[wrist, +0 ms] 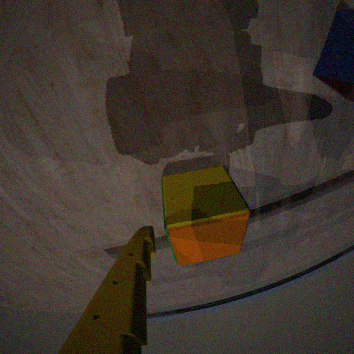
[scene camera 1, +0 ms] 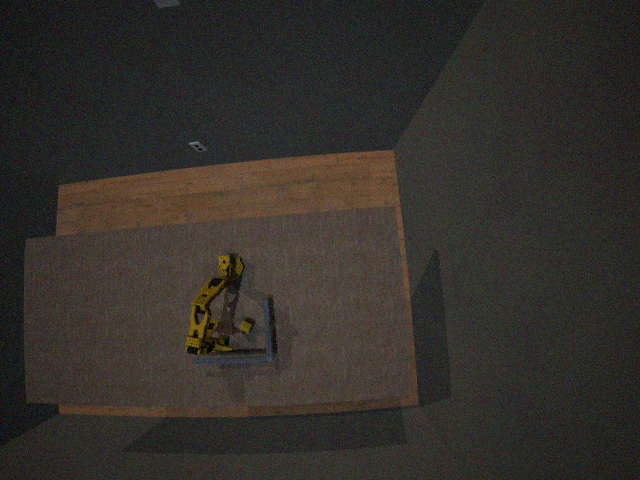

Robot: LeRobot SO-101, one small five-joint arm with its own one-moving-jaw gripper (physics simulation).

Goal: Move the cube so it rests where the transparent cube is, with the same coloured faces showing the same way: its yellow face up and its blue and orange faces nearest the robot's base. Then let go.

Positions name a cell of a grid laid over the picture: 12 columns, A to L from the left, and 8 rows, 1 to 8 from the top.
A cube (wrist: G5) is 7 cm from the lens. A low wall (wrist: J6): 15 cm from the lens. The marked spots on the low wall and the cube are 9 cm apart.
